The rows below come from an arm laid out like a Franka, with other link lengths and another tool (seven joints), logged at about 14 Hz.
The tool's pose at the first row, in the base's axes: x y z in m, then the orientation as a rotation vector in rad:
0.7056 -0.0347 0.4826 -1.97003 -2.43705 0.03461
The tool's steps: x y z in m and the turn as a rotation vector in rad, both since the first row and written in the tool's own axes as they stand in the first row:
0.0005 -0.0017 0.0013 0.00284 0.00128 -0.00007
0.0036 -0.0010 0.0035 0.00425 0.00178 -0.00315
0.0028 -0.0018 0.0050 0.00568 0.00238 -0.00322
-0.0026 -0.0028 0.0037 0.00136 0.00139 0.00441
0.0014 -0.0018 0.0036 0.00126 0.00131 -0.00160
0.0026 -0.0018 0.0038 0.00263 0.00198 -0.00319
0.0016 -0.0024 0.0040 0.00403 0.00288 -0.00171
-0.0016 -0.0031 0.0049 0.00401 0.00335 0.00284
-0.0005 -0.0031 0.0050 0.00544 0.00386 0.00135
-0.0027 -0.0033 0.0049 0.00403 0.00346 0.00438
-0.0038 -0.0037 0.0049 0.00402 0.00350 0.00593
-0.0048 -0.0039 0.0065 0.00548 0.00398 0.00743
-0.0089 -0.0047 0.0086 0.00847 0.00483 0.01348
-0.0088 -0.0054 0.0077 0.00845 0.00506 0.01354
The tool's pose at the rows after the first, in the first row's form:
0.7038 -0.0346 0.4813 -1.96821 -2.43491 0.03678
0.7038 -0.0314 0.4791 -1.96364 -2.43690 0.03797
0.7032 -0.0324 0.4776 -1.96271 -2.43588 0.03910
0.7033 -0.0379 0.4790 -1.97423 -2.43121 0.03490
0.7035 -0.0338 0.4790 -1.96695 -2.43718 0.03483
0.7032 -0.0326 0.4788 -1.96415 -2.43763 0.03581
0.7028 -0.0337 0.4786 -1.96498 -2.43494 0.03662
0.7028 -0.0370 0.4778 -1.97033 -2.43023 0.03616
0.7026 -0.0359 0.4777 -1.96770 -2.43065 0.03737
0.7028 -0.0381 0.4778 -1.97215 -2.42865 0.03608
0.7027 -0.0393 0.4778 -1.97403 -2.42711 0.03604
0.7027 -0.0403 0.4762 -1.97505 -2.42462 0.03733
0.7027 -0.0445 0.4742 -1.98081 -2.41667 0.04014
0.7020 -0.0445 0.4751 -1.98079 -2.41648 0.03989

